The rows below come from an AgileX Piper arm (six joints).
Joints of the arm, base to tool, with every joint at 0 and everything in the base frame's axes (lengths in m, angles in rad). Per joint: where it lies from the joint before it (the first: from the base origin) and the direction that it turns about. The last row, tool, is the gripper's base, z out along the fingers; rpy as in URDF.
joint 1: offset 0 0 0.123 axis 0 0 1
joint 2: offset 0 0 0 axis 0 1 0
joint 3: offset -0.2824 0 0.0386 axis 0 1 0
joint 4: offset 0.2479 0 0.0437 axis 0.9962 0 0.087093
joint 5: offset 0 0 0 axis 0 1 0
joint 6: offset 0.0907 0 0.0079 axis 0.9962 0 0.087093
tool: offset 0 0 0 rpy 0 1.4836 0
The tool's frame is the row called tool.
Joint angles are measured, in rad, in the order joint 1, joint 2, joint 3, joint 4, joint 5, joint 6. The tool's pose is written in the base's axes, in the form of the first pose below.
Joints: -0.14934 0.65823 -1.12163 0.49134 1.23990 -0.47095
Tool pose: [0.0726 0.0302 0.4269 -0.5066 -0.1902 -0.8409 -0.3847 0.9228 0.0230]
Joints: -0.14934 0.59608 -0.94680 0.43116 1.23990 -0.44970
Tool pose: [0.0703 0.0258 0.3814 -0.6157 -0.1831 -0.7664 -0.3417 0.9385 0.0503]
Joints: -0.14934 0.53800 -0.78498 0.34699 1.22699 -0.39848
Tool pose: [0.0660 0.0195 0.3377 -0.7116 -0.1551 -0.6852 -0.2675 0.9617 0.0601]
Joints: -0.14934 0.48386 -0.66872 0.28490 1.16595 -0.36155
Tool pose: [0.0626 0.0144 0.3093 -0.7336 -0.1282 -0.6673 -0.2046 0.9781 0.0371]
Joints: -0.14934 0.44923 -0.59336 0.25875 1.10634 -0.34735
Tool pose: [0.0616 0.0118 0.2920 -0.7300 -0.1140 -0.6738 -0.1730 0.9847 0.0209]
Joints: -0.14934 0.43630 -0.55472 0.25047 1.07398 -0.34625
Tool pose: [0.0619 0.0107 0.2829 -0.7282 -0.1105 -0.6764 -0.1627 0.9866 0.0139]
